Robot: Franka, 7 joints.
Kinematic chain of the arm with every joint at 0, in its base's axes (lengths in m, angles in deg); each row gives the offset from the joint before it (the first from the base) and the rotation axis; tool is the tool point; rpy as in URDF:
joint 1: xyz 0 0 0.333 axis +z
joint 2: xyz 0 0 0 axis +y
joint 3: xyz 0 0 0.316 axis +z
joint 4: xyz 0.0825 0 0 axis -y
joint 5: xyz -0.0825 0 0.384 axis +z
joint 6: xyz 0 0 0 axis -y
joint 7: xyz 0.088 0 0 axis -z
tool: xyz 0 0 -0.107 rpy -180 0 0
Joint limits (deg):
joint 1: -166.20..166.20
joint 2: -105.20..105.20
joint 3: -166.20..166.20
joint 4: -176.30..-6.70
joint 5: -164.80..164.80
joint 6: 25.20..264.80
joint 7: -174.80..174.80
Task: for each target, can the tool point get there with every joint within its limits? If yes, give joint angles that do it. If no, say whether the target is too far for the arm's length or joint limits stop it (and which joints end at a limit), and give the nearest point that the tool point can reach.
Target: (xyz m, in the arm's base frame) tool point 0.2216 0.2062 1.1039
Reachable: yes | joints 56.19 -7.17 -12.72 -41.72 23.54 121.75 -39.28
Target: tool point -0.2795 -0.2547 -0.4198
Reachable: no: joint limits stop it (at a limit: joint 2) | nearest point -0.2717 -0.2476 -0.3540 | short by 0.067 m
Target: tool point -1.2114 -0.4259 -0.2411
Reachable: no: too far | nearest point -0.7388 -0.2598 -0.0172 | short by 0.549 m
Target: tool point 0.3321 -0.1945 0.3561
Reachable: yes | joints 74.63 22.15 -92.02 -137.68 135.65 205.53 144.28
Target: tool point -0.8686 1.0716 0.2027
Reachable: no: too far | nearest point -0.5378 0.6635 0.2523 | short by 0.528 m
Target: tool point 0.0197 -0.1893 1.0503
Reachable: yes | joints -14.84 23.67 -116.10 -29.47 -66.09 60.31 99.83
